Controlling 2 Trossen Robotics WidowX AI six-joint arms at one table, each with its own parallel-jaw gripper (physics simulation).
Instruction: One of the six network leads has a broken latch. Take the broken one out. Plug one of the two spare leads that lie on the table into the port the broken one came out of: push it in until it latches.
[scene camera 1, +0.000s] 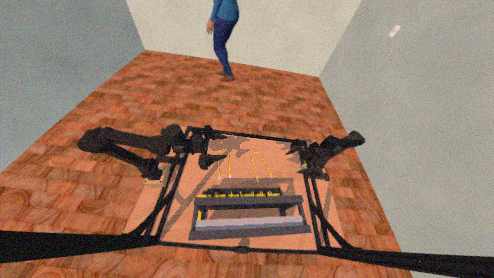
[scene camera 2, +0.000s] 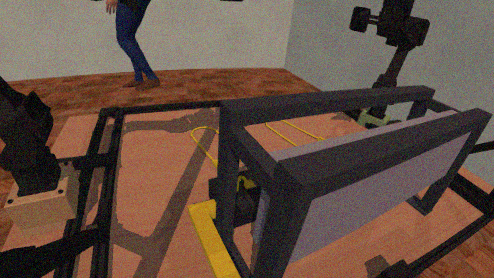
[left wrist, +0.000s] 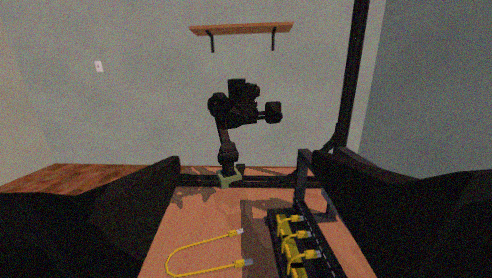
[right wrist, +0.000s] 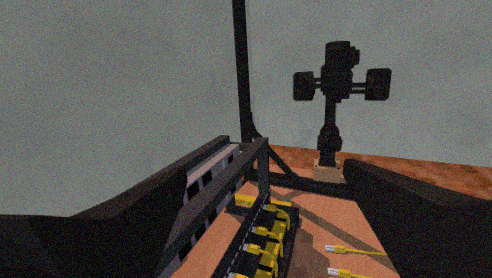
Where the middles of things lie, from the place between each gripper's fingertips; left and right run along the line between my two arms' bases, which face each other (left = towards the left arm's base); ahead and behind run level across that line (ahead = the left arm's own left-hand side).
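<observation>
The grey unit (scene camera 2: 330, 217) is 10 cm to the right of my left hand, 28 cm behind it and 23 cm below it.
My right hand, though, is 20 cm above the grey unit, 18 cm to the right of it and 21 cm past it.
</observation>
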